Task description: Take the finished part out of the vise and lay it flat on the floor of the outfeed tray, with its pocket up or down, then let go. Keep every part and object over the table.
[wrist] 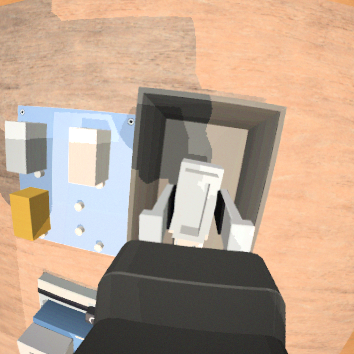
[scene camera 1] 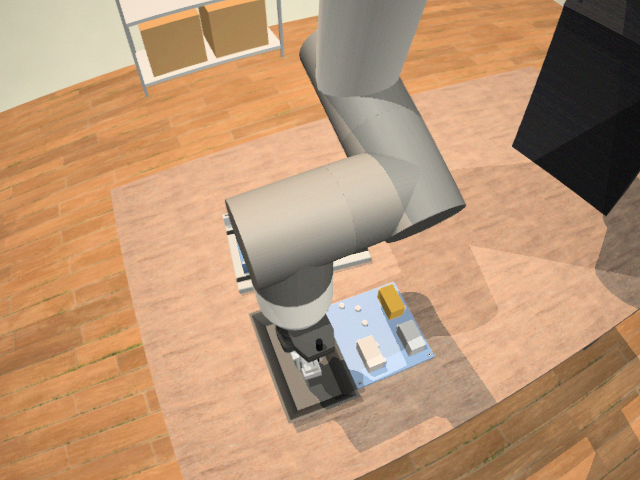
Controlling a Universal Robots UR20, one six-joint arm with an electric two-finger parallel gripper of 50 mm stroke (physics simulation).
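Places are measured from the arm's base along level axes (x back, y up, z left), in centimetres.
Pixels of known places: gripper, fingertip midpoint: (wrist: pixel 194 199).
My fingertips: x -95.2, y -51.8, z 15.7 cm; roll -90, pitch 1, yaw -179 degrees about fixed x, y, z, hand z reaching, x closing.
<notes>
Behind a point stands the place of what it marks.
My gripper (scene camera 1: pixel 309 361) {z 15.7, x -95.2, y -51.8 cm} (wrist: pixel 194 199) {z 15.7, x -95.2, y -51.8 cm} is shut on the finished part (scene camera 1: pixel 310 369) {z 18.0, x -95.8, y -49.9 cm} (wrist: pixel 199 192) {z 16.4, x -95.5, y -51.3 cm}, a light grey block with a long recess on the face toward the wrist camera. The fingers hold it by its two long sides, inside the outline of the dark grey outfeed tray (scene camera 1: pixel 273 367) {z 12.5, x -101.2, y -56.6 cm} (wrist: pixel 261 150) {z 19.6, x -101.6, y -56.8 cm}. Whether it touches the tray floor cannot be told. A second pale part (wrist: pixel 188 242) {z 9.6, x -95.0, y -55.3 cm} shows in small part below the held one in the wrist view, mostly hidden. The vise (scene camera 1: pixel 353 260) {z -3.2, x -75.6, y -58.0 cm} (wrist: pixel 65 318) {z -6.9, x -77.5, y -55.8 cm} stands behind the tray, largely covered by the arm.
A light blue board (scene camera 1: pixel 379 328) {z 13.2, x -78.2, y -59.2 cm} (wrist: pixel 114 200) {z 12.0, x -85.2, y -59.2 cm} lies right beside the tray. It carries a yellow block (scene camera 1: pixel 391 301) {z 10.3, x -74.1, y -55.6 cm} (wrist: pixel 29 215) {z 10.2, x -75.2, y -55.6 cm}, a grey block (scene camera 1: pixel 411 336) {z 18.9, x -74.5, y -55.6 cm} (wrist: pixel 24 147) {z 18.6, x -75.6, y -55.6 cm}, a cream block (scene camera 1: pixel 370 352) {z 18.2, x -83.3, y -55.6 cm} (wrist: pixel 87 157) {z 17.9, x -83.9, y -55.6 cm} and several small pegs. A black box-shaped object (scene camera 1: pixel 578 103) {z -6.1, x -10.5, y -35.3 cm} stands at the upper right.
</notes>
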